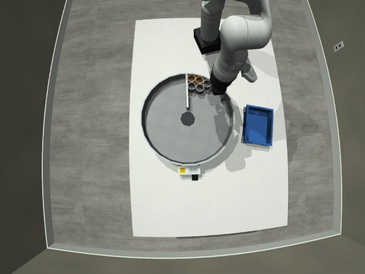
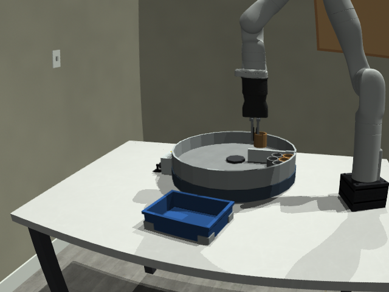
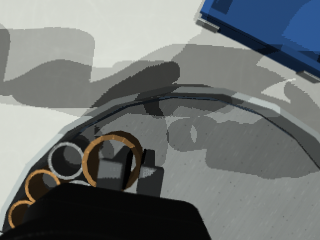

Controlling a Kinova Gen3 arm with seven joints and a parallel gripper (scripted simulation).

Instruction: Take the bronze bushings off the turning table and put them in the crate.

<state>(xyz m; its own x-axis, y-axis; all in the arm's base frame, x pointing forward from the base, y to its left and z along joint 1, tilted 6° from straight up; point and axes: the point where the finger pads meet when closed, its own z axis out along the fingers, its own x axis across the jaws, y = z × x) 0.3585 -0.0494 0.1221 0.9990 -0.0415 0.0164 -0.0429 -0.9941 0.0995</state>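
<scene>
My hand is 160 mm short of the blue crate, 200 mm to the right of it and 160 mm above it. Round my hand: round turning table 70 mm ahead, 140 mm to the right, 130 mm below.
</scene>
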